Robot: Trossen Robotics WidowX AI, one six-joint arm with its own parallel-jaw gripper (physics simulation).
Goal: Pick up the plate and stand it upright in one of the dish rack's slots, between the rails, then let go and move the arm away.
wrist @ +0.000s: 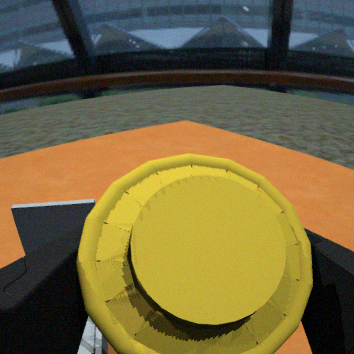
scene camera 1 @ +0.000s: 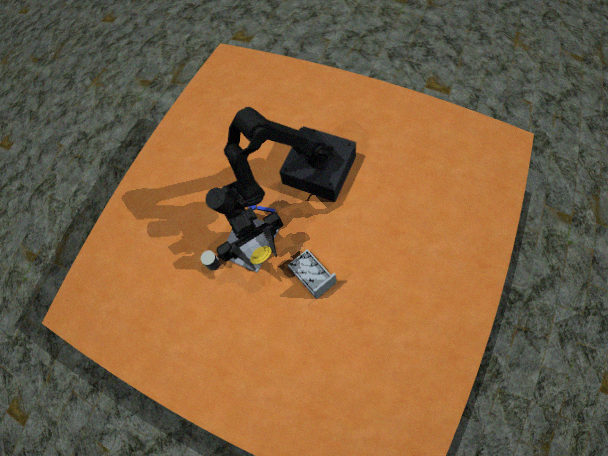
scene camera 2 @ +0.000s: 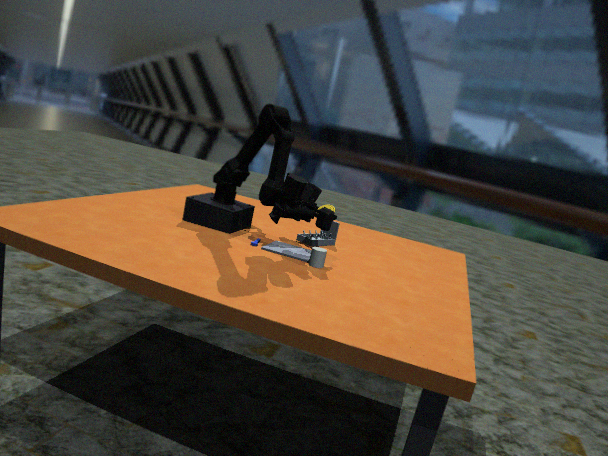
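Observation:
The yellow round plate (scene camera 1: 261, 255) (scene camera 2: 327, 207) (wrist: 207, 250) is held in the air, its raised round middle facing the wrist camera. My gripper (scene camera 1: 257, 254) (scene camera 2: 327, 212) (wrist: 194, 235) is shut on the plate, with its black fingers at the left and right edges; the fingertips are hidden in the wrist view. The grey dish rack (scene camera 1: 326, 285) (scene camera 2: 334, 233) (wrist: 52, 222) stands on the table, to the right of the plate in scene camera 1. It has a tall end panel and short rails inside. The plate is apart from the rack.
A flat grey slab (scene camera 1: 244, 249) (scene camera 2: 287, 250) lies beneath the gripper. A whitish cylinder (scene camera 1: 210, 260) (scene camera 2: 318, 257) stands next to the slab. A small blue object (scene camera 1: 263, 208) (scene camera 2: 256, 242) lies on the arm base's side of the slab. All are on the orange table (scene camera 1: 390, 325) (scene camera 2: 380, 305).

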